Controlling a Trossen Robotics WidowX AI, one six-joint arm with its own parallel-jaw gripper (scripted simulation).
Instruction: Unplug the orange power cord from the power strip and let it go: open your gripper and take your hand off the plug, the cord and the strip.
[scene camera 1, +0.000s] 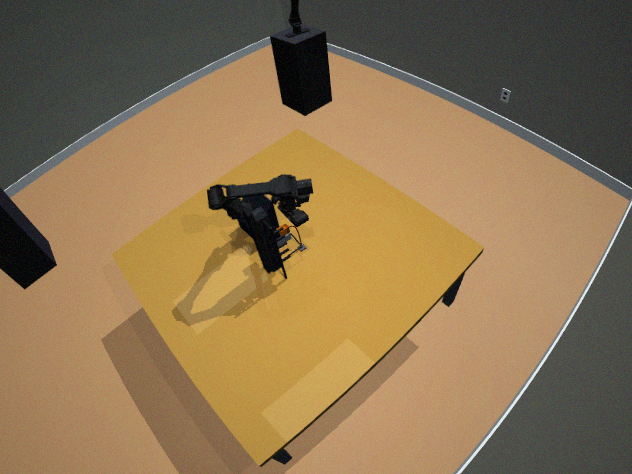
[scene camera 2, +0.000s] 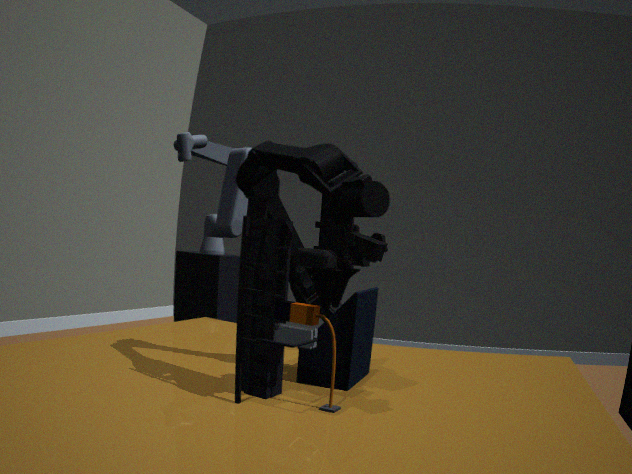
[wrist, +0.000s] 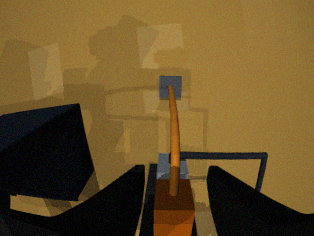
Note:
I see my gripper (scene camera 2: 330, 308).
My gripper is seen too in the wrist view (wrist: 176, 173).

